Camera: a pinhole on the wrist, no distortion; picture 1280 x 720 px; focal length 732.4 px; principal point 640.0 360.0 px. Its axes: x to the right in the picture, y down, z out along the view. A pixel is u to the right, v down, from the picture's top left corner.
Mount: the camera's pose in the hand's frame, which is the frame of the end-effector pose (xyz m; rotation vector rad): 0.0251 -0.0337 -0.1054 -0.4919 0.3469 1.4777
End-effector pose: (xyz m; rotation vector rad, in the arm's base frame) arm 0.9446 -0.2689 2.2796 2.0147 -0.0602 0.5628
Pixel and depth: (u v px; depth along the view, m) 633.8 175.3 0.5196
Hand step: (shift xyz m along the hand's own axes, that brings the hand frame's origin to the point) 0.1160 0.2268 0.3540
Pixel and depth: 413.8 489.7 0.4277
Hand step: -0.0920 0.0749 0.3196
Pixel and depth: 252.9 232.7 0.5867
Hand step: 0.0599 0.0000 0.5643
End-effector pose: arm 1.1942 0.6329 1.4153 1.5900 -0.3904 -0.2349
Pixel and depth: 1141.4 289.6 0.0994
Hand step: 0.0321 0.0755 -0.0542
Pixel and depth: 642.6 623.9 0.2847
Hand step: -0.0983 0.1161 0.1268
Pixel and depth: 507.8 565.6 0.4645
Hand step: -0.1456 0.1365 0.3208
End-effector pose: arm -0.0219 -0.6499 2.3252 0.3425 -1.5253 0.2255
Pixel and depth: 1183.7 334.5 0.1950
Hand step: 0.0277 0.1906 -0.0120
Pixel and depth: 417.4 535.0 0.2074
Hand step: -0.0444 0.0202 0.0988
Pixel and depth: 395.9 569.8 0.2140
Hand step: -0.0571 0.0167 0.1075
